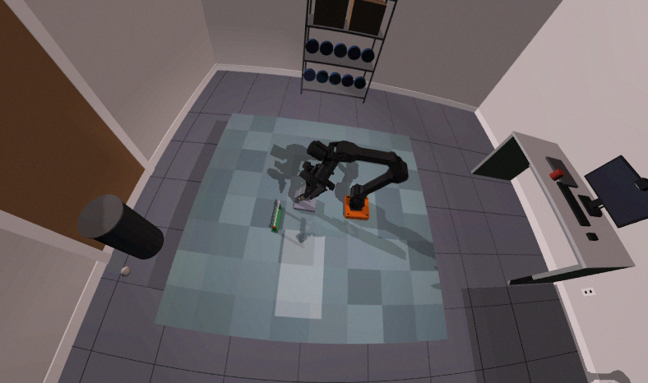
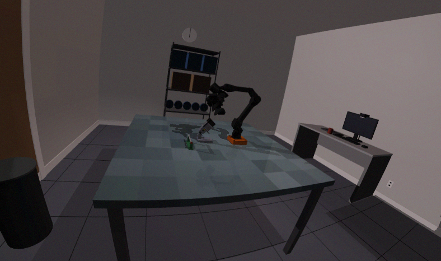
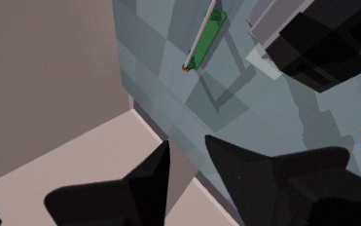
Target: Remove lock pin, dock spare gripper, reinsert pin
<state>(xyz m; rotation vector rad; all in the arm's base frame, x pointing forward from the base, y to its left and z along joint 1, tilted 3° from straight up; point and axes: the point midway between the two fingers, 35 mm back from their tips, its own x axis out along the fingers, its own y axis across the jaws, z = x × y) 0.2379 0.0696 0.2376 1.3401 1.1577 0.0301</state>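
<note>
Now: gripper tip 140 mm short of the green bracket and 210 mm above it. From my gripper tip the other things lie so: grey mount (10 mm ahead, 100 mm to the right, 180 mm below); then spare gripper (10 mm behind, 100 mm to the right, 120 mm below).
</note>
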